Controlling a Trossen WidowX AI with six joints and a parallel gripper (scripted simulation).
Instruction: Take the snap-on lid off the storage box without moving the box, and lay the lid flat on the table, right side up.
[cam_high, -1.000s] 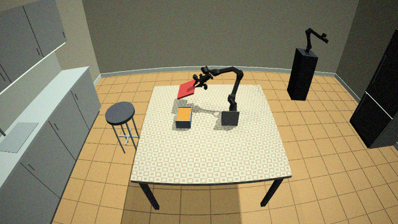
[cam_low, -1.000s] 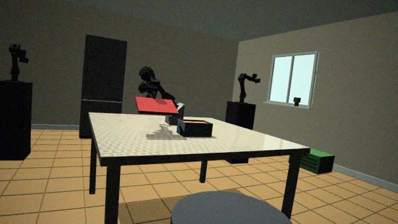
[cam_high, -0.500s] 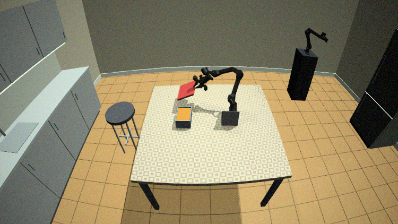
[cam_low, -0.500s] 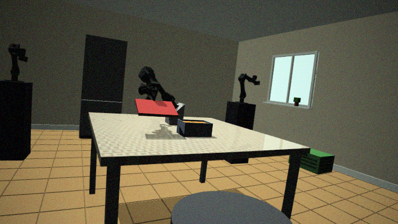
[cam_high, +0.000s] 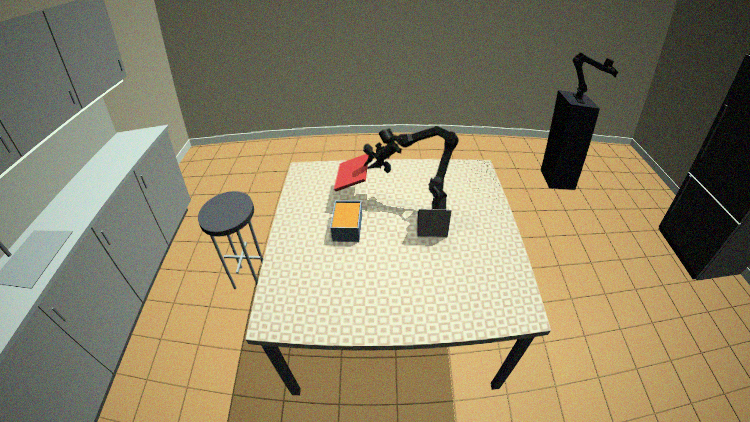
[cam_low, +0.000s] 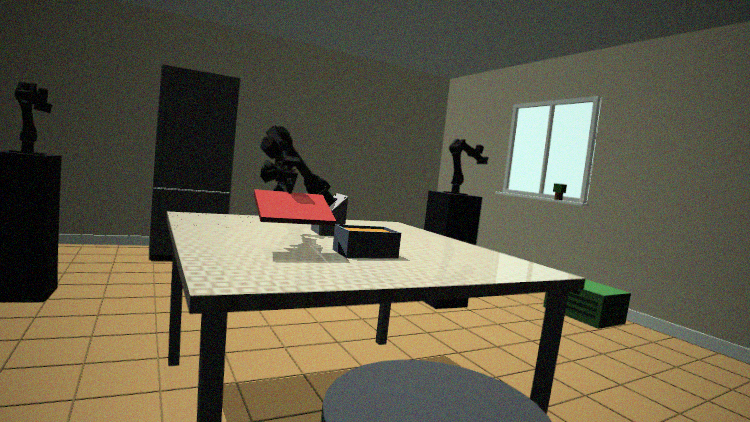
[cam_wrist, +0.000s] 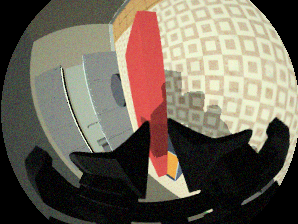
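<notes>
Right now my gripper tip is 70 mm short of the flat red lid and 30 mm above it. Also, from my gripper tip: blue-grey storage box (80 mm ahead, 270 mm to the left, 130 mm below).
</notes>
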